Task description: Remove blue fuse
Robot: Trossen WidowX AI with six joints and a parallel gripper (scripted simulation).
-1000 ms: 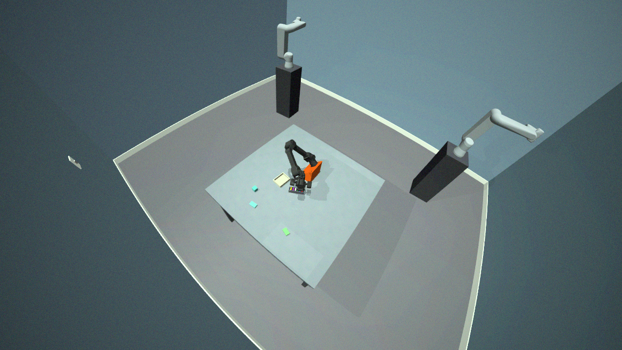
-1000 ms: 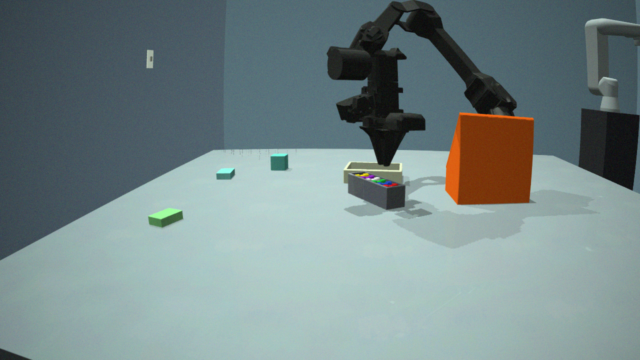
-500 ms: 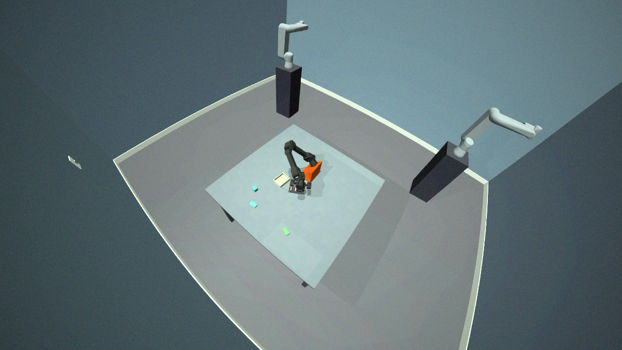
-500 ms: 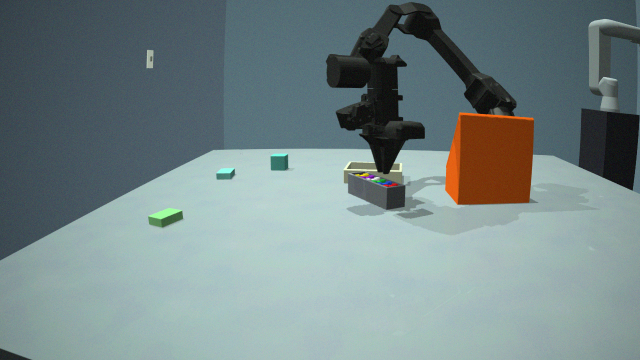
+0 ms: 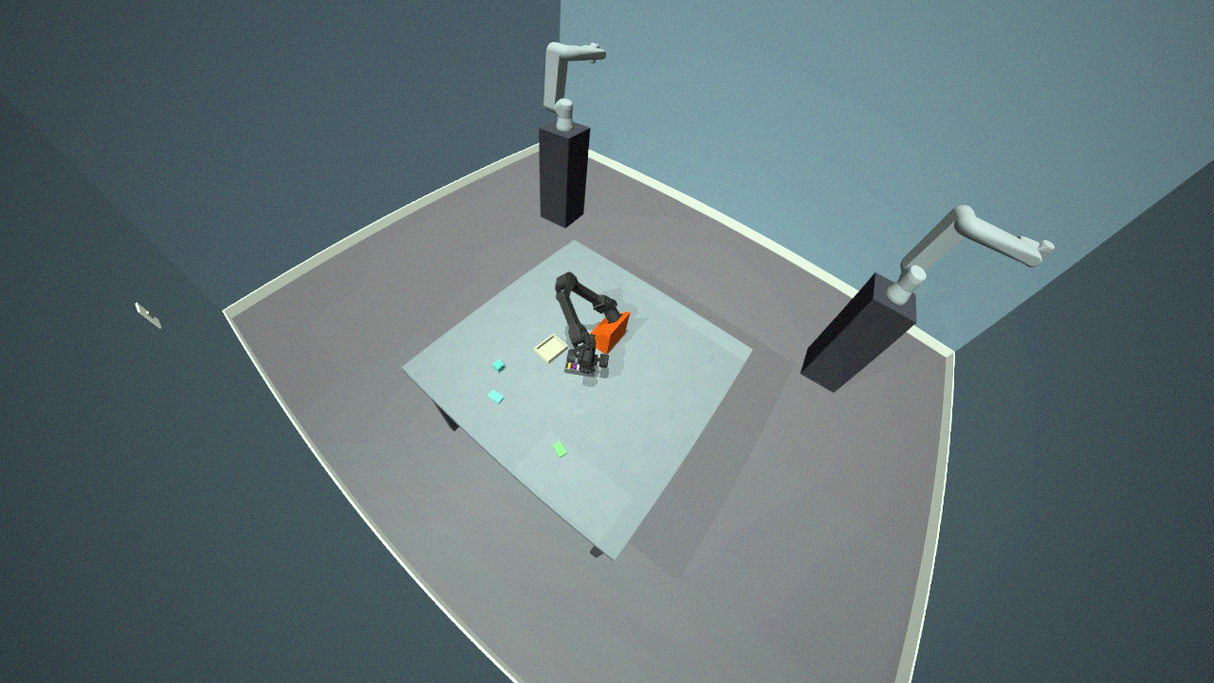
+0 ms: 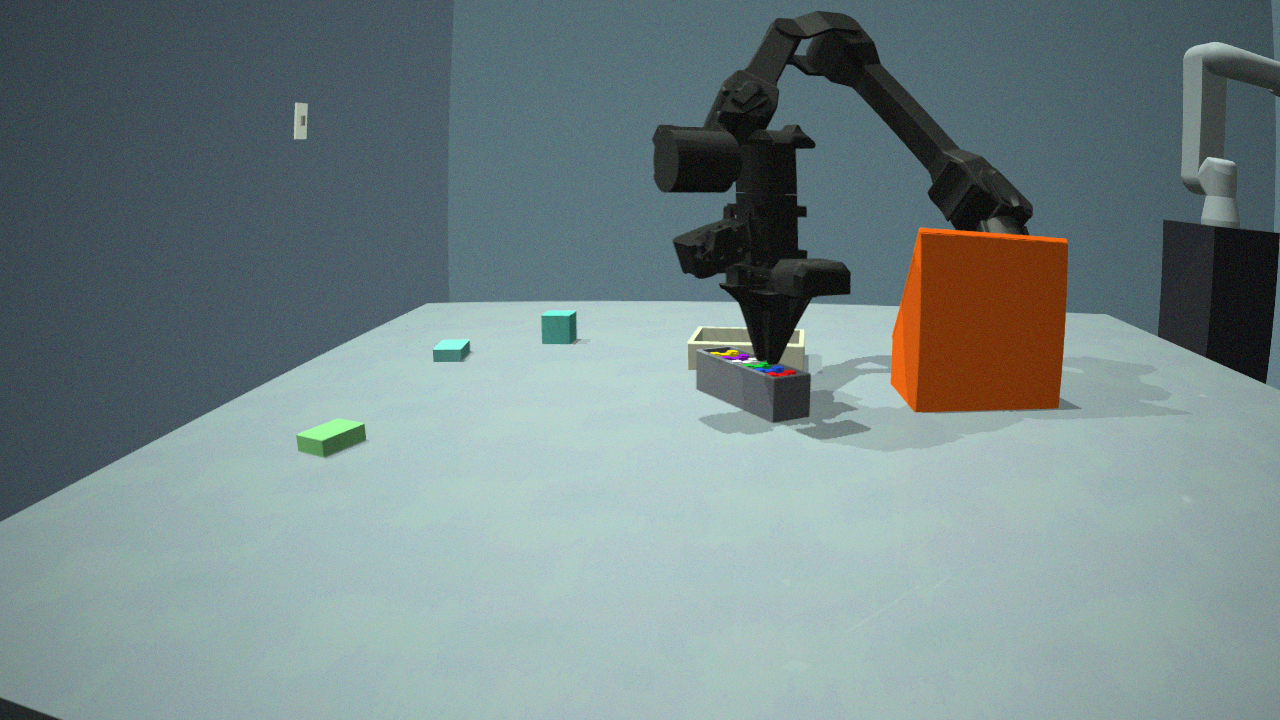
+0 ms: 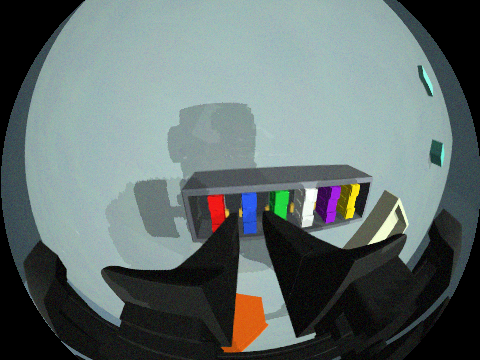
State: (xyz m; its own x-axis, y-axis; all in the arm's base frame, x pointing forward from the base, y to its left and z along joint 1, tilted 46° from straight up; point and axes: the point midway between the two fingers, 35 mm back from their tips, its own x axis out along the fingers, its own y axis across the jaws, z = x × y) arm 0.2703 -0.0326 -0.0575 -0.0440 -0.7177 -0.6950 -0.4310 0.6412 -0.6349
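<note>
The blue fuse lies 20 mm below my gripper tip. From my gripper tip the other things lie so: red fuse 20 mm to the left, 20 mm below, 10 mm behind; then green flat block 390 mm ahead, 120 mm to the left, 40 mm below; then cream tray 220 mm to the right, 40 mm below.
</note>
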